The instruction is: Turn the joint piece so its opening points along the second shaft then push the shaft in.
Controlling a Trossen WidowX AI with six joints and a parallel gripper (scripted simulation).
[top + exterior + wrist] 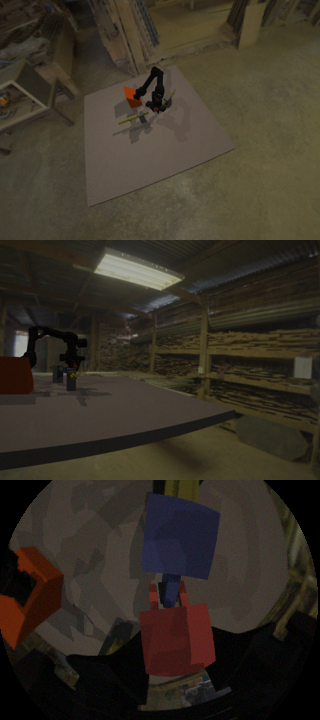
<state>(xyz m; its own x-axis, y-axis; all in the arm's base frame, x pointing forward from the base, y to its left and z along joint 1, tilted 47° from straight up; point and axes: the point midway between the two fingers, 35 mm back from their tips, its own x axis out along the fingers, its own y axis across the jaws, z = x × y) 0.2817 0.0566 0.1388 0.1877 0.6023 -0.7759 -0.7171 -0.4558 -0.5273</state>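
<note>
Right now the red square joint piece is 10 mm behind my gripper tip, 10 mm to the left of it and 30 mm above it.
</note>
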